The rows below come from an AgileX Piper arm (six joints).
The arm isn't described. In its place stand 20 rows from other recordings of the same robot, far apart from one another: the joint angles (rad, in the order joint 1, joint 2, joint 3, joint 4, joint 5, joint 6), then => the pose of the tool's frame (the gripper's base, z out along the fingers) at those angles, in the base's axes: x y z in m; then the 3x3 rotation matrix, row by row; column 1 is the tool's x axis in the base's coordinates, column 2 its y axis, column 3 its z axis.
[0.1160, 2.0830, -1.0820, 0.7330, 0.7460, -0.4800] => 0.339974 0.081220 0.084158; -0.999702 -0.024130 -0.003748; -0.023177 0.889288 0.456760; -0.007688 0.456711 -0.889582
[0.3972, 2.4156, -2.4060, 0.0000, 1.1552, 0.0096] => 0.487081 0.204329 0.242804; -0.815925 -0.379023 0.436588; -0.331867 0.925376 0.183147; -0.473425 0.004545 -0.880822
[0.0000, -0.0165, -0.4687, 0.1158, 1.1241, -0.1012] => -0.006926 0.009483 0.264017; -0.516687 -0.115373 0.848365; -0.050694 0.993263 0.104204; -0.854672 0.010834 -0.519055
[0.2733, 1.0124, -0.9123, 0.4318, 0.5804, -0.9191] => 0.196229 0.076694 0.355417; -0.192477 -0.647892 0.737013; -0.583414 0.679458 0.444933; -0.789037 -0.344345 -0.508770
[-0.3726, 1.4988, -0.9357, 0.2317, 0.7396, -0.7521] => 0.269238 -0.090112 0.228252; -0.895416 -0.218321 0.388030; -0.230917 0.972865 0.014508; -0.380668 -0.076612 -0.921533
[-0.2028, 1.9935, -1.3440, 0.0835, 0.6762, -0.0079] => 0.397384 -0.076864 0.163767; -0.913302 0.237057 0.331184; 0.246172 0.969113 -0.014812; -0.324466 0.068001 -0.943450
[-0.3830, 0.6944, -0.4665, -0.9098, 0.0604, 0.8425] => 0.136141 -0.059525 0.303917; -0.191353 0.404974 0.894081; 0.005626 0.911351 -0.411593; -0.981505 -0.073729 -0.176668
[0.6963, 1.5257, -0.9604, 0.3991, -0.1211, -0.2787] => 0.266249 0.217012 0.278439; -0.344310 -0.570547 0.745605; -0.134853 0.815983 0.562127; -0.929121 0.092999 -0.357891
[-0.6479, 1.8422, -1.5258, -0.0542, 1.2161, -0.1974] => 0.295035 -0.229108 0.258990; -0.903026 0.423945 0.069396; 0.414755 0.902478 -0.116238; -0.111906 -0.076183 -0.990794
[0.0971, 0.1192, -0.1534, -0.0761, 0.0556, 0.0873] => 0.060986 0.005554 0.253113; 0.064552 -0.093487 0.993526; 0.017658 0.995553 0.092531; -0.997758 0.011571 0.065916
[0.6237, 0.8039, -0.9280, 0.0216, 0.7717, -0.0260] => 0.120541 0.088419 0.378877; -0.425094 -0.598837 0.678741; -0.318814 0.800870 0.506916; -0.847144 -0.000906 -0.531363
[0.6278, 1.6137, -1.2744, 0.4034, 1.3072, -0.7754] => 0.224002 0.205183 0.278064; -0.295136 -0.934787 -0.197654; -0.919442 0.221608 0.324832; -0.259847 0.277601 -0.924888
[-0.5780, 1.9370, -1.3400, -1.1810, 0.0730, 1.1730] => 0.369155 -0.248135 0.223181; -0.433059 0.590597 0.680923; 0.274078 0.805944 -0.524724; -0.858686 -0.040610 -0.510891
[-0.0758, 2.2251, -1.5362, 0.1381, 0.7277, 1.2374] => 0.443107 -0.025295 0.111878; -0.168696 0.953729 0.248884; 0.985183 0.155228 0.072928; 0.030920 0.257499 -0.965784
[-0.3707, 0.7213, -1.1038, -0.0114, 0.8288, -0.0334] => 0.104366 -0.041384 0.439608; -0.342440 0.355817 0.869557; 0.089010 0.933637 -0.346985; -0.935314 -0.041422 -0.351386
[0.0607, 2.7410, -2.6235, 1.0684, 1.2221, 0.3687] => 0.550663 0.108560 0.169841; -0.897206 0.343746 0.277237; 0.399181 0.362764 0.842055; 0.188881 0.866165 -0.462690
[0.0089, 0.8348, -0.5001, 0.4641, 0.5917, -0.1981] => 0.149433 0.024051 0.255608; -0.731695 -0.043153 0.680265; 0.181760 0.949507 0.255734; -0.656952 0.310764 -0.686906
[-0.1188, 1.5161, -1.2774, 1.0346, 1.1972, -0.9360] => 0.307129 0.036690 0.343182; -0.688936 -0.616097 0.381827; -0.144659 0.633061 0.760465; -0.710240 0.468677 -0.525263
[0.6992, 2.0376, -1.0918, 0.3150, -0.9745, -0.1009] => 0.343862 0.258682 0.190479; 0.036136 -0.431008 0.901624; 0.131425 0.896427 0.423256; -0.990667 0.103201 0.089039
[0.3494, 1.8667, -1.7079, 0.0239, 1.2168, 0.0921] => 0.371683 0.137593 0.298487; -0.932682 -0.255936 0.254168; -0.233186 0.965433 0.116463; -0.275190 0.049355 -0.960122
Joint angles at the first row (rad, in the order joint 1, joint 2, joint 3, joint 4, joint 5, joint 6):
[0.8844, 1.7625, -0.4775, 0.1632, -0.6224, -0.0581]
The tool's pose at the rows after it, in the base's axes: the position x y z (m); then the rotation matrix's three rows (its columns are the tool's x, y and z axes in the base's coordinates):
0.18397 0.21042 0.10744; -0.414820 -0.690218 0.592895; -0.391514 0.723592 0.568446; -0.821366 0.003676 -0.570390
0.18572 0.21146 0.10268; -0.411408 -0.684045 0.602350; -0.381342 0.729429 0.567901; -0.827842 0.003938 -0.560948
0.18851 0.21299 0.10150; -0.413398 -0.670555 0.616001; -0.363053 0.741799 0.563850; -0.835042 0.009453 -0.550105
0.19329 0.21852 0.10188; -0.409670 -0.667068 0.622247; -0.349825 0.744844 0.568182; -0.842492 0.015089 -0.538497
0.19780 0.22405 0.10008; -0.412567 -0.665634 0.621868; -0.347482 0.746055 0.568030; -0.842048 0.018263 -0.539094
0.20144 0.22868 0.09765; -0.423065 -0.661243 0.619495; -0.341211 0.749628 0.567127; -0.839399 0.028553 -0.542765
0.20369 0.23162 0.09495; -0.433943 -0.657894 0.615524; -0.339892 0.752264 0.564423; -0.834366 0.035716 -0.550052
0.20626 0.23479 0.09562; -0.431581 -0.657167 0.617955; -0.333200 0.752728 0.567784; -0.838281 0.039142 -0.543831
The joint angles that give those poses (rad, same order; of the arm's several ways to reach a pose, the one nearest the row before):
[0.8844, 1.8018, -0.4775, 0.1670, -0.6334, -0.0619]
[0.8844, 1.8300, -0.4795, 0.1713, -0.6711, -0.0576]
[0.8844, 1.8445, -0.4882, 0.1882, -0.6906, -0.0553]
[0.8844, 1.8599, -0.5149, 0.1909, -0.6933, -0.0515]
[0.8844, 1.8807, -0.5434, 0.1925, -0.6851, -0.0500]
[0.8844, 1.9008, -0.5676, 0.1925, -0.6766, -0.0388]
[0.8844, 1.9167, -0.5839, 0.1925, -0.6675, -0.0305]
[0.8844, 1.9230, -0.5994, 0.1925, -0.6658, -0.0282]

